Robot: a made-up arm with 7 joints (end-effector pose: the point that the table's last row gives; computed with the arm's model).
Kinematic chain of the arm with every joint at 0, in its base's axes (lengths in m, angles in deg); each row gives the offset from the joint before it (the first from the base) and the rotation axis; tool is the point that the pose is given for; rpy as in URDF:
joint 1: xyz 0 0 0.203 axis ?
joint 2: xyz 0 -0.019 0.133 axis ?
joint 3: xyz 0 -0.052 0.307 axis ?
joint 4: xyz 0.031 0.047 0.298 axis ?
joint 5: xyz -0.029 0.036 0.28 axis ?
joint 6: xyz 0 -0.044 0.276 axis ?
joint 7: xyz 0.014 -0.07 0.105 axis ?
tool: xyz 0 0 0 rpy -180 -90 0
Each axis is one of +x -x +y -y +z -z.
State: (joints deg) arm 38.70 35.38 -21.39 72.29 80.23 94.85 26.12
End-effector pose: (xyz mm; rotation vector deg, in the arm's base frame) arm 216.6 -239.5 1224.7 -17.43 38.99 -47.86
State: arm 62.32 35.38 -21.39 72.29 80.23 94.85 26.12
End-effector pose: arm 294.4 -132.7 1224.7 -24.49 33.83 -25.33
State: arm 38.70 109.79 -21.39 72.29 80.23 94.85 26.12
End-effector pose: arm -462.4 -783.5 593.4 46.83 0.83 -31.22
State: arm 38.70 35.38 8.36 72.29 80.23 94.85 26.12
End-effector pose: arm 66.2 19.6 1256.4 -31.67 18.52 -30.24
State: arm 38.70 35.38 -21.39 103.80 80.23 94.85 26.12
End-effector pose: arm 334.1 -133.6 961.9 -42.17 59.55 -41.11
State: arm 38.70 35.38 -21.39 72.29 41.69 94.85 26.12
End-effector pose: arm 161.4 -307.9 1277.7 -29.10 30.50 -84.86
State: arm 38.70 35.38 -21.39 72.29 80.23 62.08 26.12
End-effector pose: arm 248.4 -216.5 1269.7 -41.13 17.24 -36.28
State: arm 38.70 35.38 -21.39 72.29 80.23 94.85 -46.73
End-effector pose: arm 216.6 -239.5 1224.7 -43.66 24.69 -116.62
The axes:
joint 1: +z
joint 2: -y
joint 3: +z
joint 4: +y
joint 5: +z
joint 6: -y
joint 7: +x

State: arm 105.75 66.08 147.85 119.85 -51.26 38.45 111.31
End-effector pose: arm -61.3 -661.5 -38.9 20.74 -108.27 -57.53
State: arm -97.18 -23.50 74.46 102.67 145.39 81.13 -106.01
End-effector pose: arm 489.9 -243.1 650.3 -91.19 74.19 -91.31
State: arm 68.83 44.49 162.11 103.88 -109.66 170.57 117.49
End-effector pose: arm -235.8 -774.6 409.4 -77.95 109.27 -64.01
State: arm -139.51 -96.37 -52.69 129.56 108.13 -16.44 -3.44
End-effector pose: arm -306.3 219.5 -101.9 103.63 97.59 -29.04
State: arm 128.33 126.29 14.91 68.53 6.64 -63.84 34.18
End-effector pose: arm 536.2 -788.0 375.8 -59.59 -77.21 -31.87
